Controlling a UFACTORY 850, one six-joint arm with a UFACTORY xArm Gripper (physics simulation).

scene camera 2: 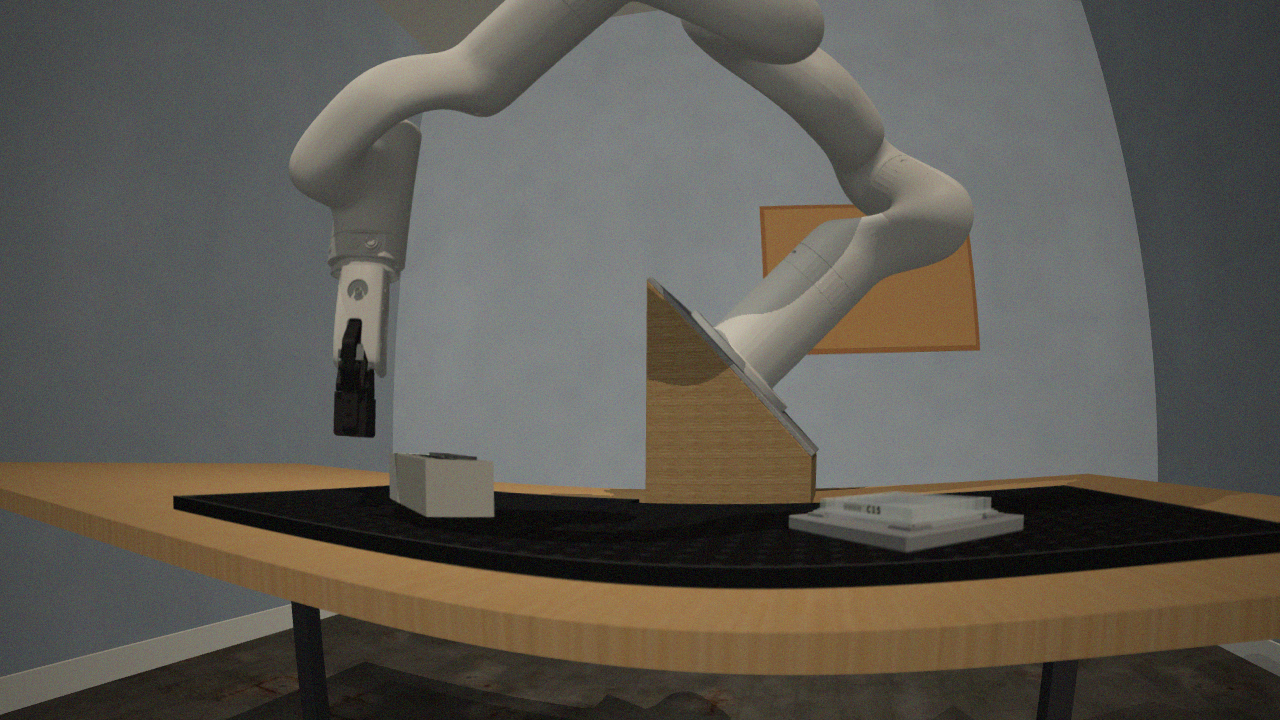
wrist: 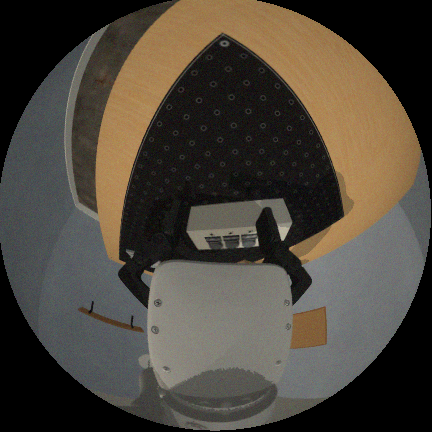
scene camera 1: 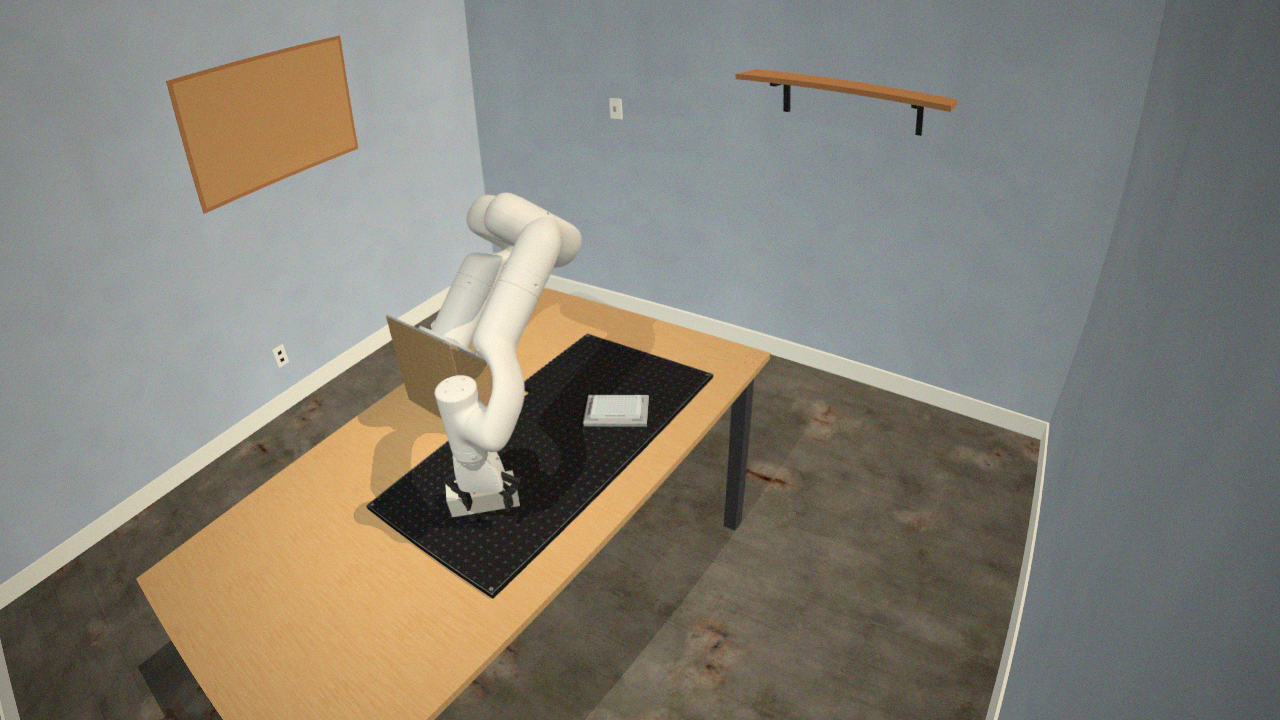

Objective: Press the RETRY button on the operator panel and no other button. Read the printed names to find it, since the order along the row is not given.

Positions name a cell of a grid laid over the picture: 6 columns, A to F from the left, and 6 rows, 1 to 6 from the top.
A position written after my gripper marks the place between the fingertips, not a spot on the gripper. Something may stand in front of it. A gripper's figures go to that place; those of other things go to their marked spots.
My gripper (scene camera 2: B4): 65 cm from the lens. A flat grey-white device (scene camera 2: E5): 47 cm from the lens. An operator panel (scene camera 2: C5): 60 cm from the lens. The marked spots on the operator panel and the flat grey-white device are 38 cm apart.
